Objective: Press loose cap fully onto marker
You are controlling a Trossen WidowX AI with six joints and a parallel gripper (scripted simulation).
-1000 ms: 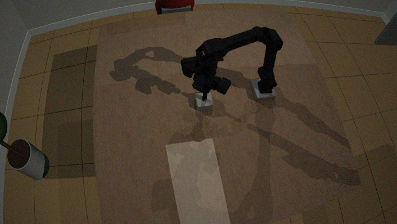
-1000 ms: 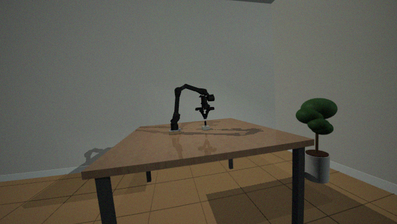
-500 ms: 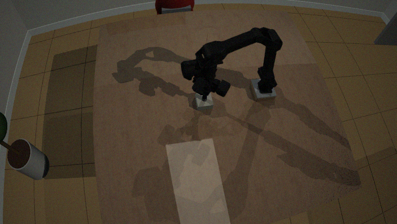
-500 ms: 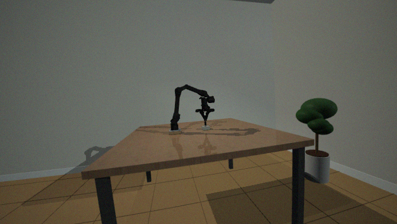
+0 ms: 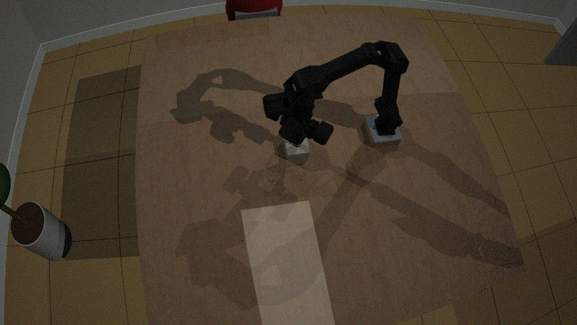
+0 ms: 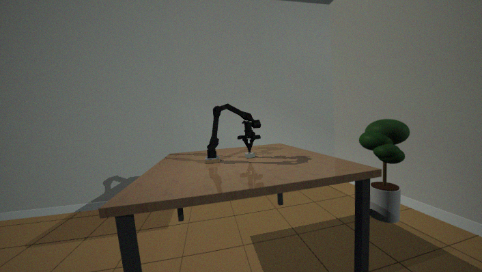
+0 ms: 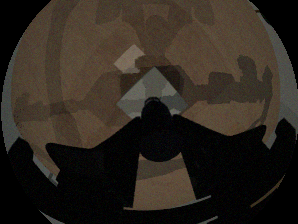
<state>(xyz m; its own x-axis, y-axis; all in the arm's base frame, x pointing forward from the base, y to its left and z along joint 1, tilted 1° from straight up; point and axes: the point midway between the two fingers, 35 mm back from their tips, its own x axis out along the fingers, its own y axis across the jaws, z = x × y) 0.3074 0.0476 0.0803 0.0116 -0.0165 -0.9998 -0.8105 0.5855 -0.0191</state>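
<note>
My gripper tip is 1 cm above the dark marker. From my gripper tip the other things lie so: holder block 6 cm below; cap 1 cm above.
</note>
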